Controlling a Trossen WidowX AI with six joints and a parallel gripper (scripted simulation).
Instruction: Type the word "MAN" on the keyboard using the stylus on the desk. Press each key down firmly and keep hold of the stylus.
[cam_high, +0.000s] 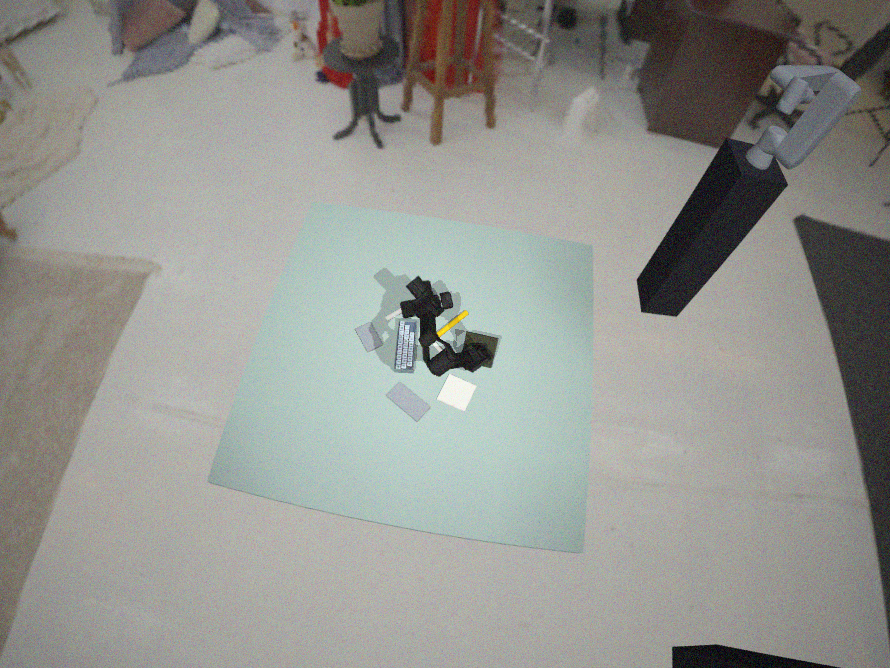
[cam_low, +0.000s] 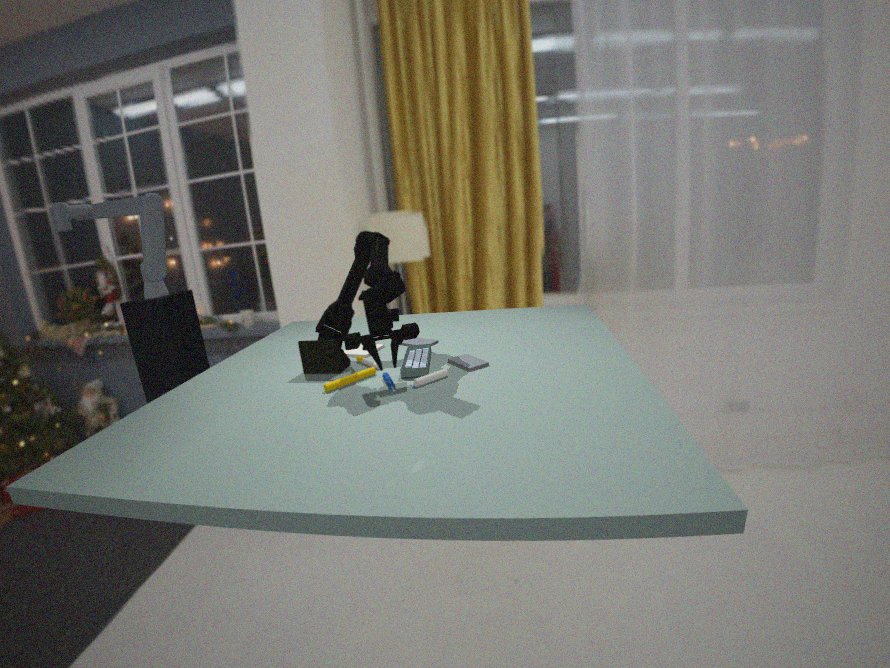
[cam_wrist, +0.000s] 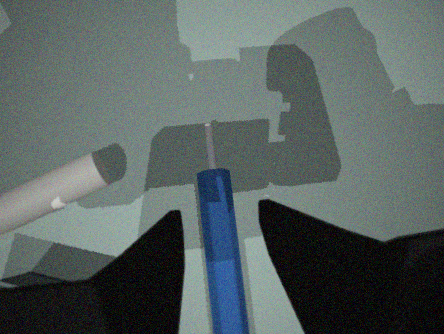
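My gripper tip is 10 mm to the left of the blue stylus and 40 mm above it. The rest, counted from my gripper tip: M key 70 mm ahead, 90 mm to the left, 30 mm below; stylus tip 20 mm ahead, 40 mm to the right, 40 mm below; white cylinder 100 mm ahead, 20 mm to the left, 40 mm below.
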